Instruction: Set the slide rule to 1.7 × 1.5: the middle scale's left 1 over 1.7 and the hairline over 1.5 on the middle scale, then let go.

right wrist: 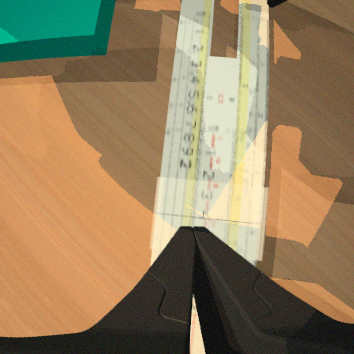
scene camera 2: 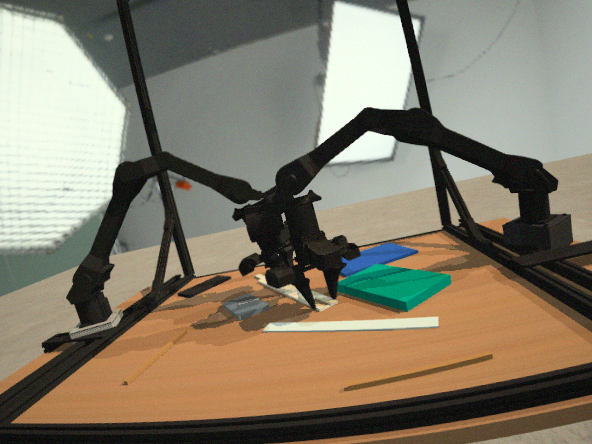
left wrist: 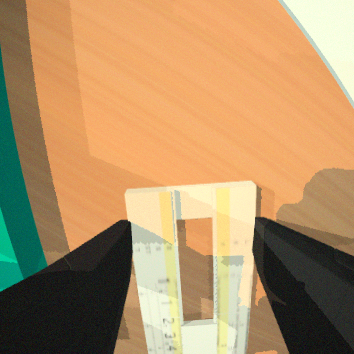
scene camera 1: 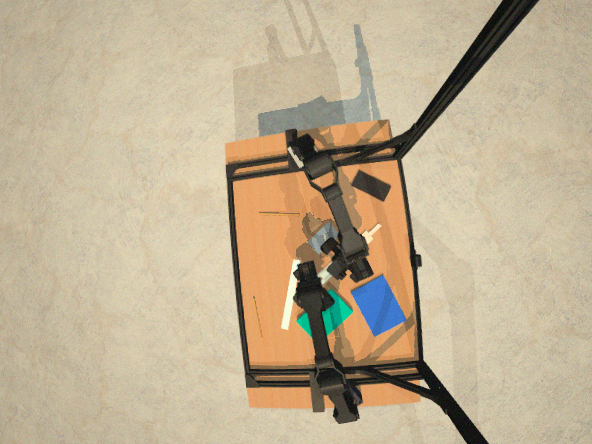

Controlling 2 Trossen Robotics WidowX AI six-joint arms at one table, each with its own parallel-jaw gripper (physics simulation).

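Note:
The slide rule (scene camera 1: 326, 274) (scene camera 2: 270, 284) (left wrist: 150, 272) (right wrist: 175, 125) lies flat on the table, partly hidden by the arms in the scene views. My left gripper (scene camera 2: 325, 303) (left wrist: 191, 230) is shut on the slide rule's end, one finger on each long edge. In the right wrist view the middle scale (right wrist: 221, 80) has its left 1 about across from the small 7 of the fixed scale. The clear cursor (right wrist: 169, 197) has its hairline just past the small 3 of the middle scale. My right gripper (right wrist: 190, 237) is shut and empty, its tips at the cursor's near edge.
A green block (scene camera 1: 340, 311) (scene camera 2: 395, 286) (right wrist: 50, 22) and a blue slab (scene camera 1: 378, 305) (scene camera 2: 380, 256) lie near the rule. A white strip (scene camera 1: 290, 300) (scene camera 2: 350, 324), a grey block (scene camera 1: 322, 237) (scene camera 2: 245, 306), a black block (scene camera 1: 371, 185) (scene camera 2: 205, 286) and two thin sticks lie around.

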